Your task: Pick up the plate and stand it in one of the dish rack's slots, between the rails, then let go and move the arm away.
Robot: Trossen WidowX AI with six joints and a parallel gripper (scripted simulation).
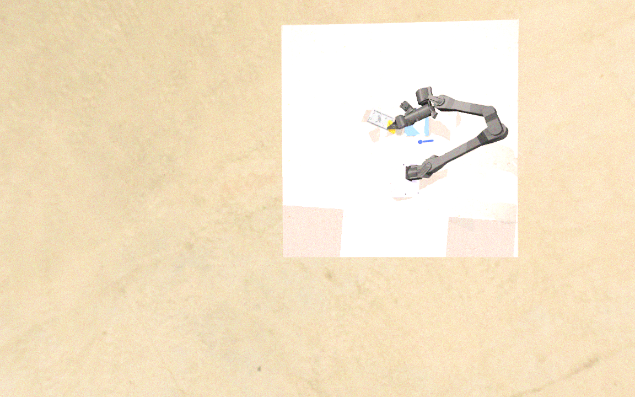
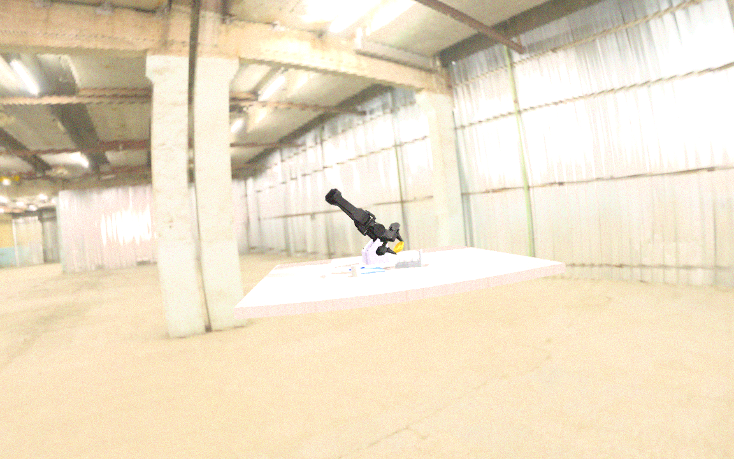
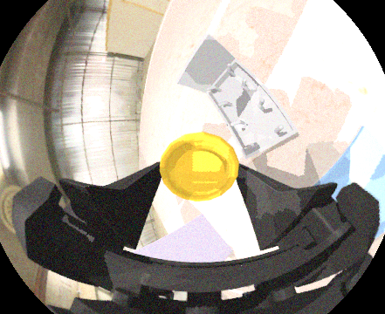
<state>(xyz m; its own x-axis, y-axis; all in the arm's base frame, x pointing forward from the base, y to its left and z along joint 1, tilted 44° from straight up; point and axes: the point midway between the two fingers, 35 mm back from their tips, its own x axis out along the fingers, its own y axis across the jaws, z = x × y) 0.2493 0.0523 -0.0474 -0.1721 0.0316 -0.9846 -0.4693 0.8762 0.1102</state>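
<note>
Right now my gripper tip is 70 mm short of the grey dish rack, 30 mm to the right of it and 70 mm above it. Round my gripper tip: light blue mat (70 mm ahead, 170 mm to the right, 90 mm below); then yellow plate (10 mm to the right, 10 mm above); then blue utensil (30 mm behind, 220 mm to the right, 90 mm below).
</note>
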